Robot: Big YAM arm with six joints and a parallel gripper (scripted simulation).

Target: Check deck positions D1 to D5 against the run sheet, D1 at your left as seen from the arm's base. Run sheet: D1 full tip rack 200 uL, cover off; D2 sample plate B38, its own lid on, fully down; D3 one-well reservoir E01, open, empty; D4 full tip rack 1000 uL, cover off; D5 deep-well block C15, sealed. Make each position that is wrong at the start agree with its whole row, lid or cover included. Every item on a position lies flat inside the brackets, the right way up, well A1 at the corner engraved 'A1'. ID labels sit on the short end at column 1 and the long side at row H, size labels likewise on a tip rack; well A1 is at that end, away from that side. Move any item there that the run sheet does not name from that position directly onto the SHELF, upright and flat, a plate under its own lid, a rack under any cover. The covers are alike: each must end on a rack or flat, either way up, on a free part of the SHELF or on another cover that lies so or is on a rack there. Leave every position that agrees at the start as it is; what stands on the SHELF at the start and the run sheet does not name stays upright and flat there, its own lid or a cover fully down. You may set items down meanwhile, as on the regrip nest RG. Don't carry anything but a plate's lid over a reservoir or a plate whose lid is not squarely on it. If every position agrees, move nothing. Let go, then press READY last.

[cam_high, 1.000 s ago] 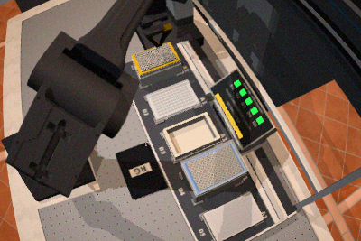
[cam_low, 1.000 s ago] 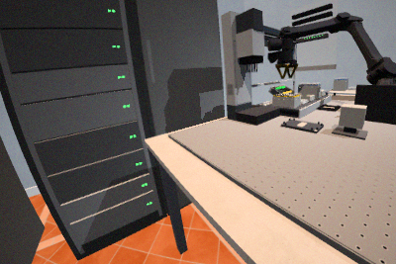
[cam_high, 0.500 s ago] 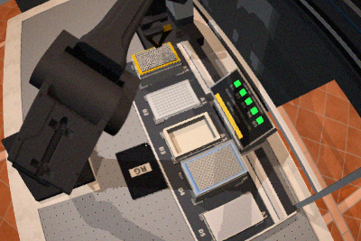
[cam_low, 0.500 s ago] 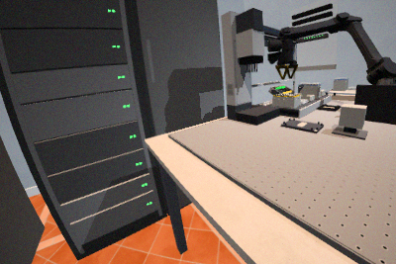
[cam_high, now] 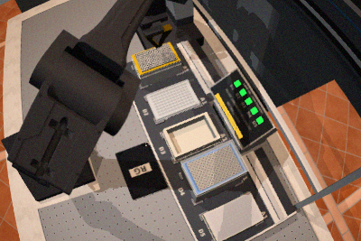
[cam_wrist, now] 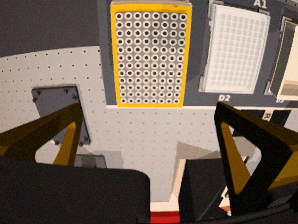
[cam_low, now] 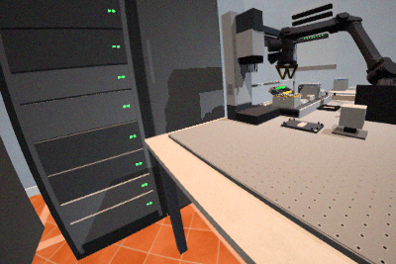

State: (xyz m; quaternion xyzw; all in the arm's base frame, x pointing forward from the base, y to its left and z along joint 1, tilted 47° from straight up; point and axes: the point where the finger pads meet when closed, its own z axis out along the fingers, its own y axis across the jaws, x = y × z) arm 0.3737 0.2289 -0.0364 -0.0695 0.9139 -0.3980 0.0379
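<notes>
Right now my hand is 25 cm to the left of the one-well reservoir, 15 cm above it and 2 cm short of it. Also, from my hand: pipetting tower 23 cm to the left, 14 cm ahead, 7 cm above; grey plate holder 20 cm below, 17 cm to the left, 17 cm behind; yellow-framed tip rack 12 cm below, 1 cm ahead.
</notes>
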